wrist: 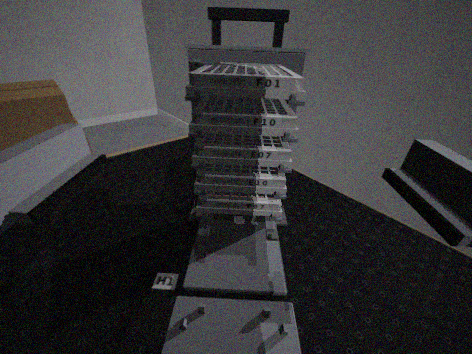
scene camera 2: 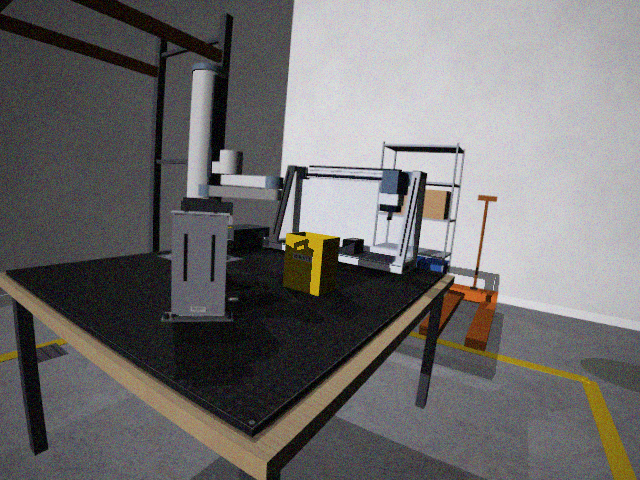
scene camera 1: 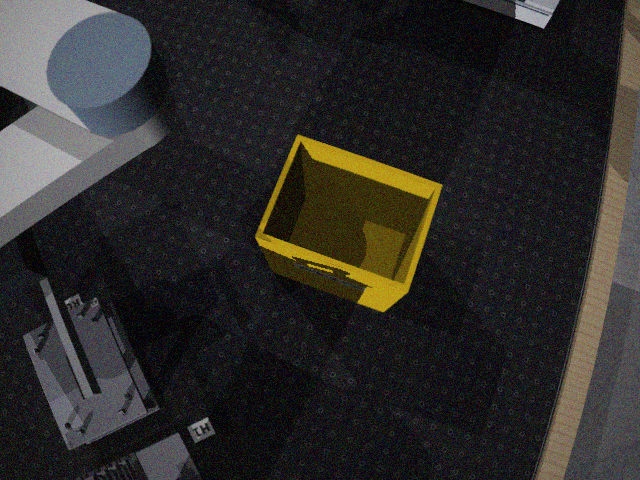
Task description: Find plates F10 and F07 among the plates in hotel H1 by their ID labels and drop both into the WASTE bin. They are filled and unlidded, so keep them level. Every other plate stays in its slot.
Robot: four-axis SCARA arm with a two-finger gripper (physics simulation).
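Frame: origin at the arm's base, x ahead, y left, z up, level; centimetres.
Where they show: gripper, fingertip midpoint: (wrist: 244, 150) (scene camera 1: 22, 431).
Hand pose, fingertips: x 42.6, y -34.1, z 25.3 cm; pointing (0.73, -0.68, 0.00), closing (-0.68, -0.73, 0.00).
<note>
Things, the pixels of their centre, and the offset from my fingertips. "*": a spot on its surface instead.
- Hotel H1, body centre: (wrist: 242, 151) (scene camera 2: 200, 255) dx +12.4, dy -11.5, dz -8.0 cm
- top plate, surface spot: (wrist: 287, 85) * dx +2.9, dy -6.7, dz +2.1 cm
- it plate F10, surface spot: (wrist: 282, 121) * dx +2.9, dy -6.7, dz -0.5 cm
- third plate, surface spot: (wrist: 277, 156) * dx +2.9, dy -6.7, dz -3.5 cm
- fourth plate, surface spot: (wrist: 275, 183) * dx +2.8, dy -6.8, dz -6.3 cm
- yellow WASTE bin, body centre: (scene camera 1: 346, 234) (scene camera 2: 311, 262) dx +22.0, dy +31.5, dz -14.0 cm
- H1 tag, body centre: (scene camera 1: 201, 430) (wrist: 165, 280) dx +12.1, dy +2.3, dz -24.0 cm
Hotel H1 (wrist: 295, 61) (scene camera 2: 199, 294) stands upright with stacked plates facing the wrist camera. The top plate (wrist: 287, 85) reads F01. Below it plate F10 (wrist: 282, 121) sits in its slot. The third plate (wrist: 277, 156) ends in 07, its first letter unclear; the fourth plate (wrist: 275, 183) seems to read E10. The lowest label is unreadable, so I cannot tell which plate is F07. My gripper (wrist: 244, 150) is open and empty, its fingers wide apart at both sides of the wrist view, in front of the hotel. The yellow WASTE bin (scene camera 1: 369, 173) (scene camera 2: 325, 263) stands open and empty.
A grey pegged plate stand (scene camera 1: 113, 356) (wrist: 230, 322) lies before the hotel. The H1 tag (scene camera 1: 201, 429) (wrist: 165, 281) lies beside the hotel. A gantry machine (scene camera 2: 416, 217) stands beyond the bin. The arm's blue-capped joint (scene camera 1: 98, 62) hangs left of the bin.
</note>
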